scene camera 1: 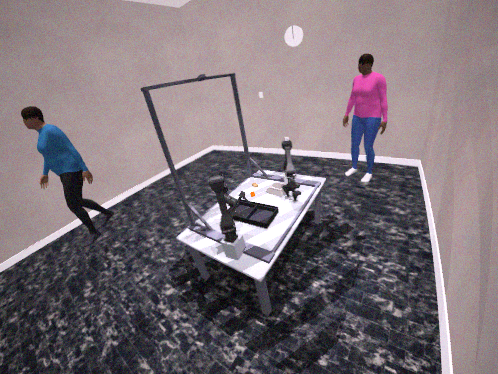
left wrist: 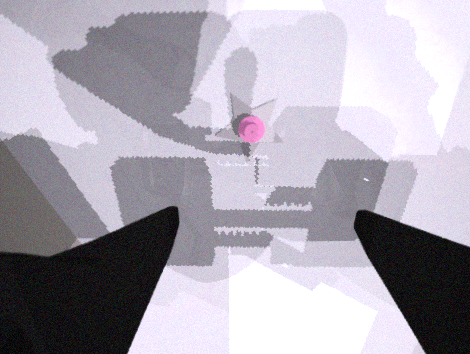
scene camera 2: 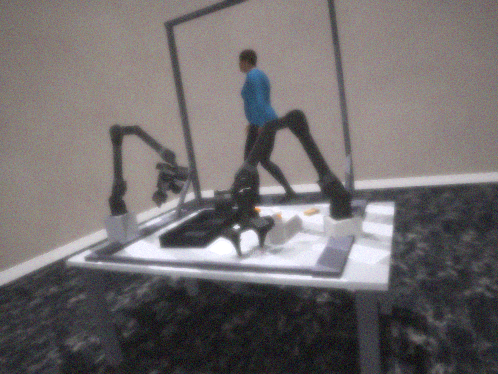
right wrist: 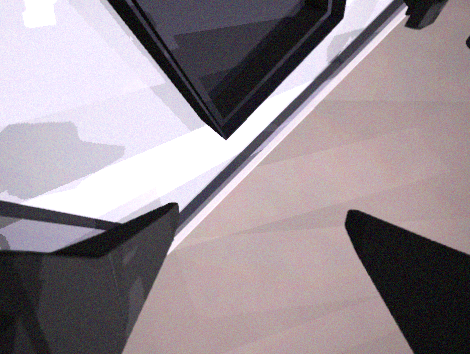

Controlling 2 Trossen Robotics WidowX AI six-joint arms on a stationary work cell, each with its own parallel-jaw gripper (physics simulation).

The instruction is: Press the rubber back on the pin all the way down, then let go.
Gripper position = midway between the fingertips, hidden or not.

Observation:
The left gripper (scene camera 2: pixel 251 251) is open and holds nothing. Also in view: a grey star-shaped base (left wrist: pixel 241 110). The right gripper (right wrist: pixel 261 213) is open, with nothing in its grasp. Further things: a white box (left wrist: pixel 39 230) and a dark rail frame (scene camera 1: pixel 257 252).
The left gripper is seen too in the left wrist view (left wrist: pixel 266 216). The dark rail frame also shows in the right wrist view (right wrist: pixel 368 34). Scene camera 1 misses the grey star-shaped base, which is hidden by the left gripper. The right wrist view does not show the grey star-shaped base: it is out of frame.

